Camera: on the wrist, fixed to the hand. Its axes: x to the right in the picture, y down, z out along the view.
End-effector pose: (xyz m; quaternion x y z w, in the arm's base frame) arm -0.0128 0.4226 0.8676 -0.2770 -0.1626 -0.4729 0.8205
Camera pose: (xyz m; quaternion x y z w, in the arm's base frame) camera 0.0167 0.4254 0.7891 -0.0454 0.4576 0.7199 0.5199
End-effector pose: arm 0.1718 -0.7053 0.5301 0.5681 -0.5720 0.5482 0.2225
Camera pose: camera 0.1118 -0.6526 0.5043 0.6709 0.5081 -0.3694 0.3942
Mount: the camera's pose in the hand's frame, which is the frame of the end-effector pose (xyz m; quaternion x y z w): -0.0287 0.0503 -0.0607 0.0074 0.2391 0.9707 0.0243
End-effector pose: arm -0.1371 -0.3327 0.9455 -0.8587 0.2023 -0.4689 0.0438
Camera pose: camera -0.2162 -0.3606 0.9434 0.2879 0.8454 -0.1757 0.4142
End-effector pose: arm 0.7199 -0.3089 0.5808 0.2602 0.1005 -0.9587 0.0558
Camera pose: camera 0.7821 -0.3428 0.5360 0.3335 -0.2439 0.0923 0.9060
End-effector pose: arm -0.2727 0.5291 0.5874 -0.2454 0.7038 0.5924 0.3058
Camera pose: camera -0.2969 0.4778 0.6492 -0.5378 -0.3328 -0.2473 0.7340
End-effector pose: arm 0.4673 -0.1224 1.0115 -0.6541 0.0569 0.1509 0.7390
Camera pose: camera 0.4320 -0.1814 0.9634 -0.0087 -0.8141 -0.5642 0.1373
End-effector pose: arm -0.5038 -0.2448 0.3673 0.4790 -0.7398 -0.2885 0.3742
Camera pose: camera -0.4707 -0.2036 0.4324 -0.6347 -0.3956 0.4762 0.4625
